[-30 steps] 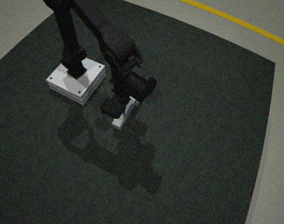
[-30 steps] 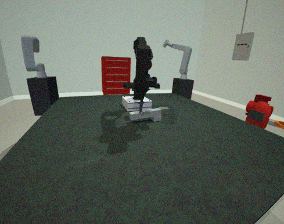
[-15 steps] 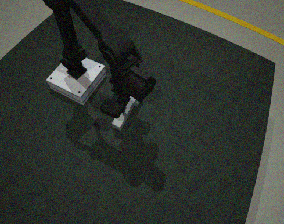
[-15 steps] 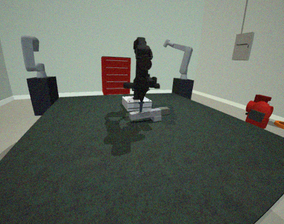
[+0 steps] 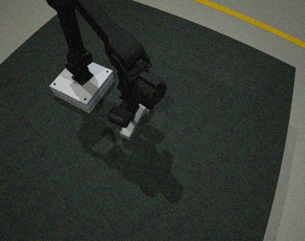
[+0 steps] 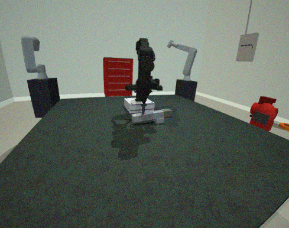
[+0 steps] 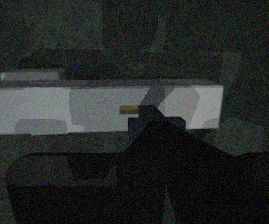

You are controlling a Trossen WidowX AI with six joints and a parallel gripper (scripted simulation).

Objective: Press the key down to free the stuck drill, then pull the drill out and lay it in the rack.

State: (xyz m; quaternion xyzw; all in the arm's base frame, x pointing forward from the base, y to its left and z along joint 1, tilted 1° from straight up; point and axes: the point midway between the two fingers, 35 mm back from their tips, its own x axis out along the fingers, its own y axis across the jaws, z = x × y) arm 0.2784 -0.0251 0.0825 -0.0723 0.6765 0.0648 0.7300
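Right now my gripper tip is 30 mm above the key. From my gripper tip the other things lie so: grey housing: 10 mm behind, 40 mm to the left, 80 mm below; then rack: 120 mm behind, 190 mm to the left, 100 mm below; then drill: 20 mm behind, 60 mm to the left, 70 mm below.
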